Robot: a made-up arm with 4 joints. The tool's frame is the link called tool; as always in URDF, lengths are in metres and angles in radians. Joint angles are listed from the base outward.
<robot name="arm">
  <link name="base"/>
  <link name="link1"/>
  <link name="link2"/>
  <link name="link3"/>
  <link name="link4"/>
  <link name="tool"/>
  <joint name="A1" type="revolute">
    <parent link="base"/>
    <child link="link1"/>
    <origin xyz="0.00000 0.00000 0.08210" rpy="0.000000 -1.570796 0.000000"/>
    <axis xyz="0 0 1"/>
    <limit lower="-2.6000" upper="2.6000"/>
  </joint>
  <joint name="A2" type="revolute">
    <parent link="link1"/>
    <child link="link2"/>
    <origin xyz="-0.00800 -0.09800 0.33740" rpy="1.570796 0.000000 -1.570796"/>
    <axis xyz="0 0 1"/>
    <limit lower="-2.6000" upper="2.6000"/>
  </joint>
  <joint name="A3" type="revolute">
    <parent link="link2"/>
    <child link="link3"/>
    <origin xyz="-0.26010 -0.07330 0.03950" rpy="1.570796 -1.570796 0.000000"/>
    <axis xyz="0 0 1"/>
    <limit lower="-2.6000" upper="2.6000"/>
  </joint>
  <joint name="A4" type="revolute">
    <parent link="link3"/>
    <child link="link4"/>
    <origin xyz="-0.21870 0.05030 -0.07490" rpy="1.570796 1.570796 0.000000"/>
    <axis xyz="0 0 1"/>
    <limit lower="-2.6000" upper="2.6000"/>
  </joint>
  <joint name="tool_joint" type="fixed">
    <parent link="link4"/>
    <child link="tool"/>
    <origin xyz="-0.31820 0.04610 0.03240" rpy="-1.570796 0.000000 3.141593"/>
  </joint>
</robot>
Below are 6 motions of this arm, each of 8 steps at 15 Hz.
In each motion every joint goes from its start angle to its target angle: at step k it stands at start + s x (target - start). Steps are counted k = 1, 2, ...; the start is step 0. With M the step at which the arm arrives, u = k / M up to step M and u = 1 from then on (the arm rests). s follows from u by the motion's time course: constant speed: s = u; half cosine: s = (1 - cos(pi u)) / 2; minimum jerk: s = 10 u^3 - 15 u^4 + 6 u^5.
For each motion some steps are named. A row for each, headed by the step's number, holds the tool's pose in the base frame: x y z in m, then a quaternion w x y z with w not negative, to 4 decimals.
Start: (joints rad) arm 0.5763 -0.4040 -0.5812 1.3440
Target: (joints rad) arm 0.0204 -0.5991 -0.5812 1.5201
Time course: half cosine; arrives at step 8
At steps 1, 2, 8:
1: -0.4580 0.5898 0.1594 0.6423 -0.2834 -0.5179 0.4887
2: -0.4754 0.5814 0.1983 0.6437 -0.2520 -0.5377 0.4827
8: -0.6079 0.4134 0.4629 0.6052 -0.0098 -0.6879 0.4006

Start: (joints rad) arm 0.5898 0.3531 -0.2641 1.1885
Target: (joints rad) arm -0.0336 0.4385 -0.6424 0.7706
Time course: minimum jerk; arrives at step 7
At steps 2, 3, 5, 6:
2: -0.0191 0.4067 0.3259 0.7537 -0.4274 -0.4961 0.0562
3: 0.0212 0.3702 0.3450 0.7937 -0.4124 -0.4470 0.0149
5: 0.0980 0.2799 0.3610 0.8706 -0.3655 -0.3235 -0.0618
6: 0.1141 0.2568 0.3592 0.8870 -0.3511 -0.2897 -0.0774

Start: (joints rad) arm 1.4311 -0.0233 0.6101 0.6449
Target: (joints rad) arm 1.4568 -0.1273 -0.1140 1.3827
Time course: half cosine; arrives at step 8
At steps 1, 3, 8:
1: -0.0633 0.2743 0.1457 0.8638 -0.3866 -0.2899 0.1429
3: -0.1058 0.3607 0.1012 0.7927 -0.4479 -0.3454 0.2275
8: -0.2779 0.4951 -0.1126 0.5689 -0.5119 -0.4194 0.4883

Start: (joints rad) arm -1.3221 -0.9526 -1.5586 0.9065
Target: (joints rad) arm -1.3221 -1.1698 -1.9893 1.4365
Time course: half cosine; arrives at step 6
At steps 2, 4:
2: -0.8442 0.2196 0.4994 0.5103 -0.1119 -0.8460 0.1065
4: -0.9494 0.2991 0.3598 0.3272 -0.1962 -0.9153 0.1291

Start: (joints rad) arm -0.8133 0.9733 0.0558 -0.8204
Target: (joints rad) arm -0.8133 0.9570 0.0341 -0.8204
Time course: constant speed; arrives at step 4
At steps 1, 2, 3, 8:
1: -0.0035 0.0056 -0.0459 0.6678 0.5121 0.4795 -0.2488
2: -0.0038 0.0065 -0.0451 0.6693 0.5096 0.4807 -0.2476
3: -0.0040 0.0074 -0.0443 0.6708 0.5071 0.4819 -0.2463
8: -0.0042 0.0083 -0.0435 0.6723 0.5045 0.4831 -0.2451

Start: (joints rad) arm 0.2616 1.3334 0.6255 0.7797
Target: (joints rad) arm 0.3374 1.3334 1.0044 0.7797
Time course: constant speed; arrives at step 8
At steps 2, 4, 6, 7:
2: -0.2737 -0.2581 0.4398 0.5967 -0.0477 -0.5659 -0.5670
4: -0.3019 -0.2654 0.4220 0.5786 -0.0142 -0.5913 -0.5616
6: -0.3277 -0.2738 0.4020 0.5600 0.0197 -0.6153 -0.5545
7: -0.3396 -0.2783 0.3913 0.5504 0.0367 -0.6267 -0.5504

